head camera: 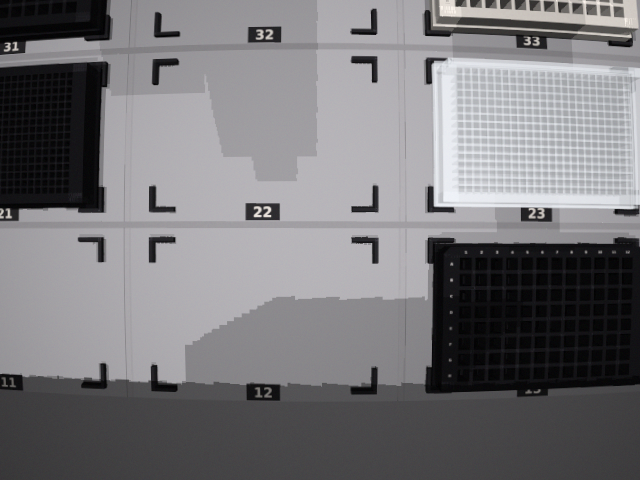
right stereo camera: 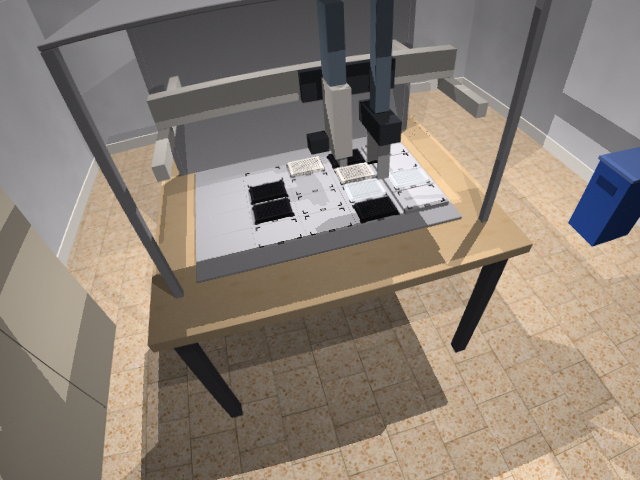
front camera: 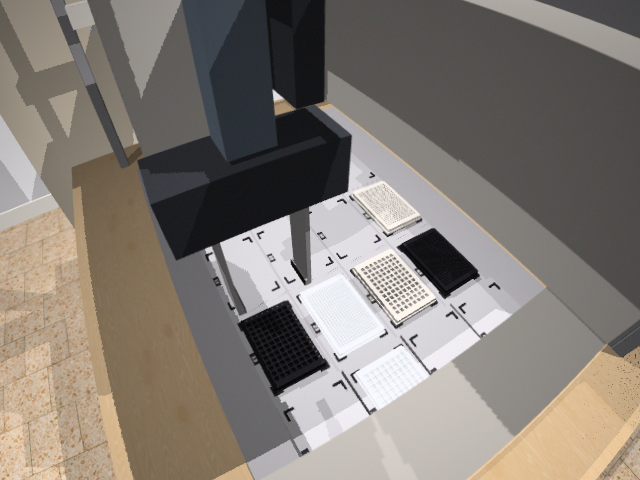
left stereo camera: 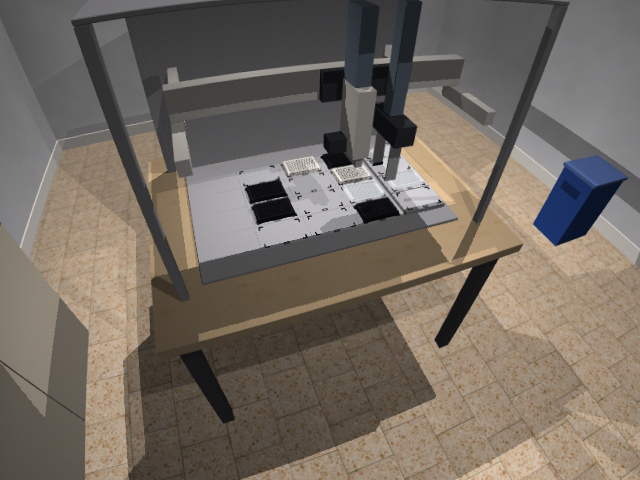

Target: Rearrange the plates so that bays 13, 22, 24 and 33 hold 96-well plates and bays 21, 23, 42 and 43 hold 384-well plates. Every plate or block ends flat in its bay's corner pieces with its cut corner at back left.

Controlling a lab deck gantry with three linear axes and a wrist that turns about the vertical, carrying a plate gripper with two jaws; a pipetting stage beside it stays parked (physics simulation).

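My gripper is open and empty, above the deck; its jaws do not show in the head view. A black 96-well plate sits in bay 13. A black 384-well plate is in bay 21, a clear 384-well plate in bay 23. A clear 96-well plate is in bay 24, a cream 96-well plate in bay 33. A cream 384-well plate is in bay 42, a black one in bay 43. Bay 22 is empty.
A black 96-well plate sits in bay 31, behind bay 21. The parked pipetting stage hangs left of the gripper in both stereo views. Bay 12 holds no plate.
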